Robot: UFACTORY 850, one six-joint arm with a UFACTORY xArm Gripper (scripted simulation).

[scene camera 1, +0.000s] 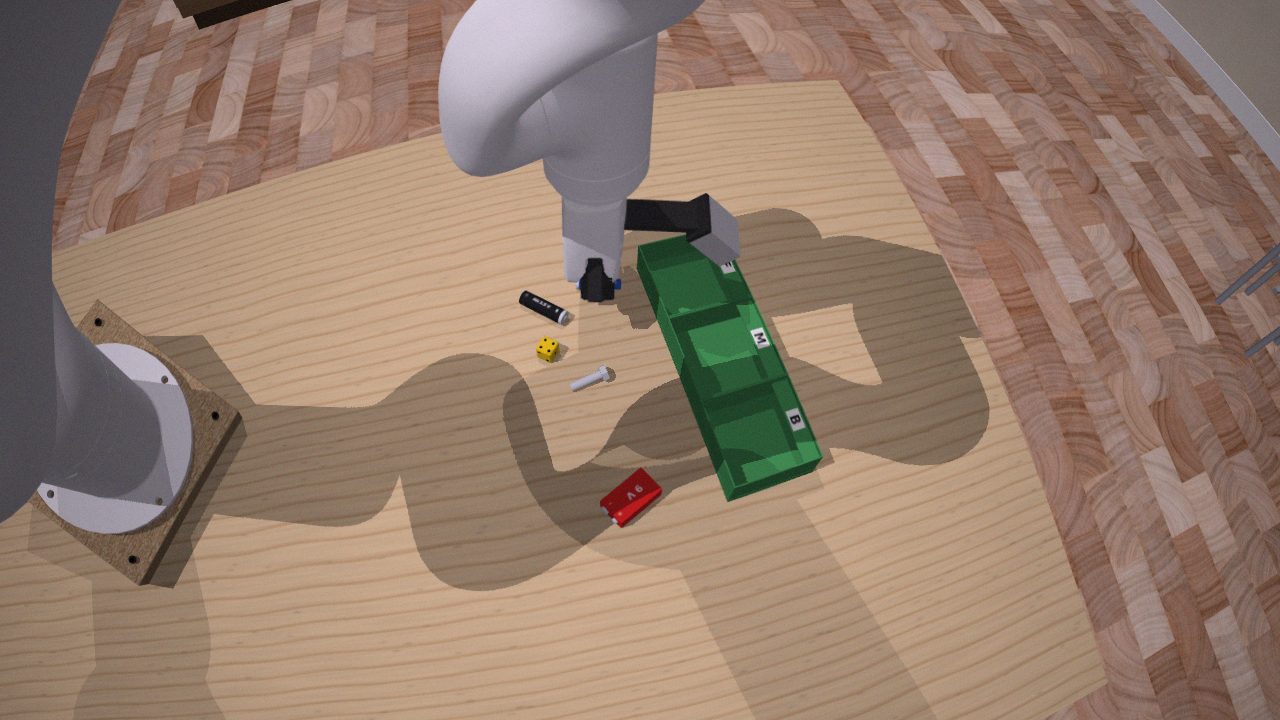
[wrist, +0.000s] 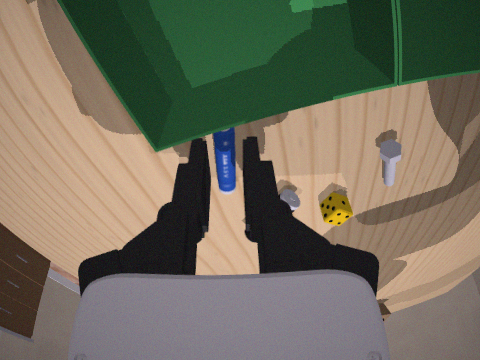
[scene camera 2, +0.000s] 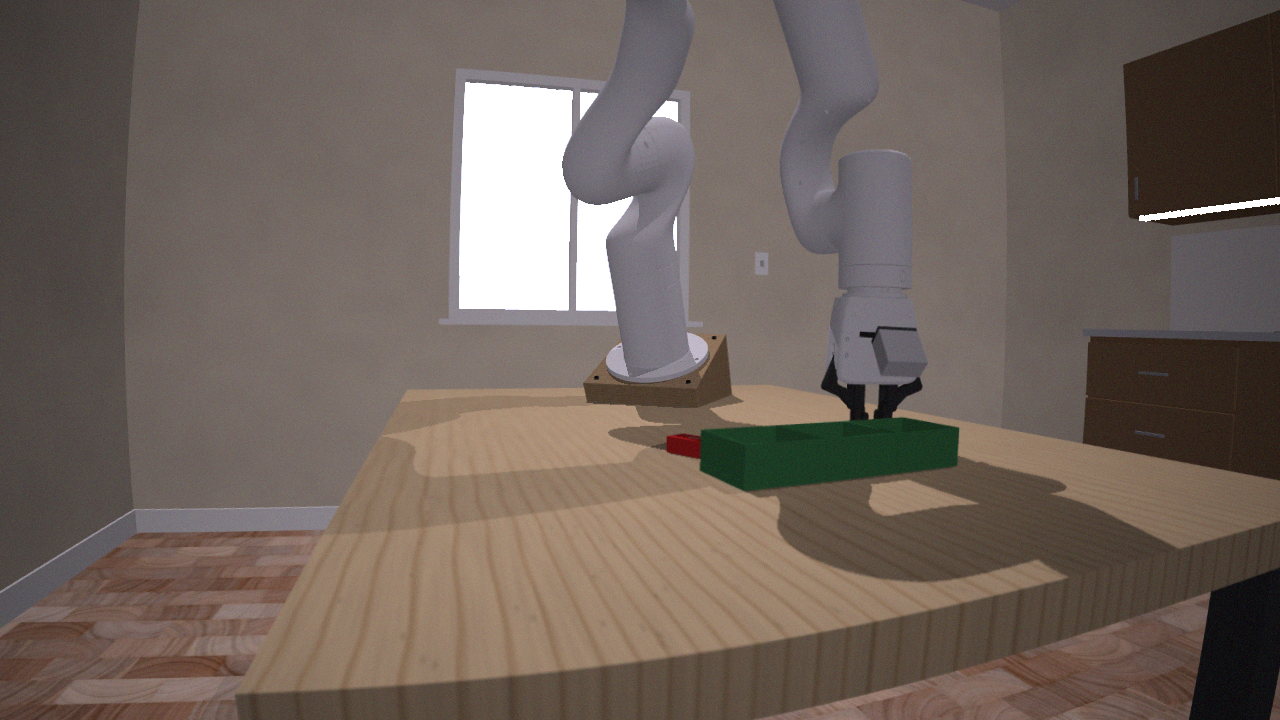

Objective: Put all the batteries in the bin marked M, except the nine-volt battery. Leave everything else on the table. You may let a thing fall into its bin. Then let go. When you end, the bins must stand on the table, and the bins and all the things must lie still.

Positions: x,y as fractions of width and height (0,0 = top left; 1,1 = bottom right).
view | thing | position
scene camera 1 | my gripper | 0.47,0.40
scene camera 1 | green three-part bin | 0.58,0.57
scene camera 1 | red nine-volt battery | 0.50,0.68
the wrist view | my gripper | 0.47,0.44
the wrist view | green three-part bin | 0.38,0.22
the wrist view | blue battery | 0.47,0.39
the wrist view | yellow die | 0.70,0.58
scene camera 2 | green three-part bin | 0.61,0.63
